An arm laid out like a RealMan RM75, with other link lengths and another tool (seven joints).
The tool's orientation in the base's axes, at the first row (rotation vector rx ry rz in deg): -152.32 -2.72 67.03
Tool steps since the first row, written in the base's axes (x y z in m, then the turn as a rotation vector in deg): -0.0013 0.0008 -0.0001 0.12 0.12 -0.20; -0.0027 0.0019 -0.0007 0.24 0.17 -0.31; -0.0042 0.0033 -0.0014 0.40 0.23 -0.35; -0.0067 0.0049 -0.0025 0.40 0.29 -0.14; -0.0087 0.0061 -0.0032 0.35 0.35 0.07; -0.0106 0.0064 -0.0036 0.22 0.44 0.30; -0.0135 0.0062 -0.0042 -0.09 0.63 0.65; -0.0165 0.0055 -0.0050 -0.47 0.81 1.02
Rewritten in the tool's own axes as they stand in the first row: -0.0007 -0.0007 0.0012 0.24 -0.08 0.07; -0.0011 -0.0015 0.0028 0.41 -0.11 0.06; -0.0014 -0.0026 0.0046 0.55 -0.17 -0.02; -0.0021 -0.0038 0.0075 0.41 -0.28 -0.14; -0.0028 -0.0046 0.0097 0.23 -0.38 -0.23; -0.0038 -0.0047 0.0114 -0.01 -0.51 -0.27; -0.0054 -0.0042 0.0139 -0.45 -0.75 -0.23; -0.0069 -0.0031 0.0164 -0.96 -0.99 -0.16
